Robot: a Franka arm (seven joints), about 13 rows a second.
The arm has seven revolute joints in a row. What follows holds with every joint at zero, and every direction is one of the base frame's. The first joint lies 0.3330 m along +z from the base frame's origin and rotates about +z. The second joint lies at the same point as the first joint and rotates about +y. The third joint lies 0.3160 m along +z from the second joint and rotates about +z. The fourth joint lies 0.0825 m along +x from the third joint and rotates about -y. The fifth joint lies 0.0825 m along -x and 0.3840 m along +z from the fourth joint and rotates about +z. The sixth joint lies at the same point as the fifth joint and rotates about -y. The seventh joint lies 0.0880 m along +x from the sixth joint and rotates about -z. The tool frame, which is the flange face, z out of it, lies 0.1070 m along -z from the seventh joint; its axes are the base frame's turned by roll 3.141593, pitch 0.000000 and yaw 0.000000 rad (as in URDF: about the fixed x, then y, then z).
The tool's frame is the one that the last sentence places.
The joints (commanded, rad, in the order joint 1, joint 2, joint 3, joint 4, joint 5, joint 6, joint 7), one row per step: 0.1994 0.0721 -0.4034 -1.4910 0.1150 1.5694 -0.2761; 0.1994 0.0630 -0.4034 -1.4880 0.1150 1.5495 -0.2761; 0.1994 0.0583 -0.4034 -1.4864 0.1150 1.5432 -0.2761; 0.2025 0.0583 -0.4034 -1.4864 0.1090 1.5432 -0.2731; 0.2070 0.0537 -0.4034 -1.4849 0.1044 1.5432 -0.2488; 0.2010 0.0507 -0.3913 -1.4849 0.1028 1.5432 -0.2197; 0.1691 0.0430 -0.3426 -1.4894 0.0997 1.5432 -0.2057; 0.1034 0.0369 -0.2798 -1.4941 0.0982 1.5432 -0.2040; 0.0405 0.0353 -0.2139 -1.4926 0.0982 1.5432 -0.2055; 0.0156 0.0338 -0.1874 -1.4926 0.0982 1.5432 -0.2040; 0.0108 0.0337 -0.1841 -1.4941 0.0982 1.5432 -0.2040; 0.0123 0.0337 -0.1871 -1.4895 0.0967 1.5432 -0.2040; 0.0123 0.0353 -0.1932 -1.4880 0.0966 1.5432 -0.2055
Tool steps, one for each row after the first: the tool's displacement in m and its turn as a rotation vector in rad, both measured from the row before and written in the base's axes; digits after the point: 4 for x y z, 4 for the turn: -0.0046 0.0001 0.0045 0.0052 0.0076 0.0018; -0.0020 -0.0001 0.0027 0.0019 0.0000 0.0006; 0.0002 0.0011 -0.0001 -0.0058 0.0015 -0.0001; -0.0010 0.0018 0.0031 -0.0033 -0.0031 -0.0198; -0.0003 0.0029 0.0014 0.0004 -0.0002 -0.0230; -0.0008 0.0079 0.0015 0.0018 -0.0010 0.0026; -0.0021 -0.0028 0.0007 0.0027 -0.0007 -0.0048; -0.0002 0.0009 0.0013 0.0022 -0.0030 0.0045; -0.0003 0.0006 0.0007 0.0010 -0.0013 0.0001; -0.0002 -0.0009 -0.0007 0.0004 0.0014 -0.0015; -0.0001 -0.0010 0.0022 -0.0024 -0.0043 -0.0015; 0.0000 -0.0033 -0.0002 -0.0006 0.0000 -0.0046
